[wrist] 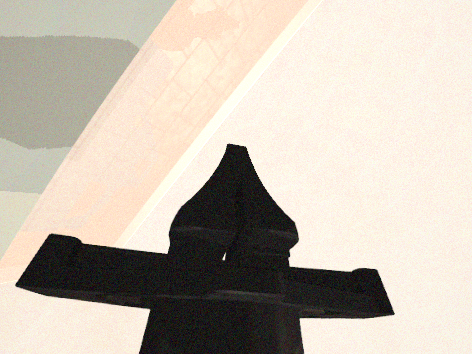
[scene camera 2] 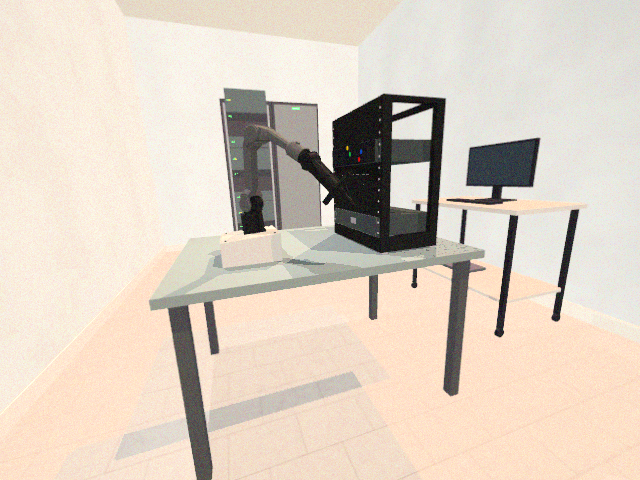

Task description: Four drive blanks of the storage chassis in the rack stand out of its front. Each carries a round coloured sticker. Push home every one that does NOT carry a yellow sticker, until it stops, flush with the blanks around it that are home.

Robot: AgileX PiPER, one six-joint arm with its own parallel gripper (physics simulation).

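Note:
The black rack [scene camera 2: 385, 206] stands on the table. The storage chassis [scene camera 2: 369, 149] is in its upper part. Its front carries a yellow sticker [scene camera 2: 347, 148], a green sticker [scene camera 2: 349, 154], a blue sticker [scene camera 2: 360, 151] and a red sticker [scene camera 2: 358, 159]. The blanks are dark and small here; how far each stands out cannot be told. My gripper [scene camera 2: 351, 200] [wrist: 234, 155] is shut with its fingertips together and nothing between them. In the scene view it points down in front of the rack, lower than the stickers. The stickers do not show in the wrist view.
A grey unit [scene camera 2: 356, 221] with a white label sits low in the rack. The arm's white base block [scene camera 2: 251, 250] stands on the table [scene camera 2: 310, 273]. Behind are tall cabinets [scene camera 2: 295, 155]. A side desk [scene camera 2: 532, 206] with a monitor [scene camera 2: 502, 162] stands at the right.

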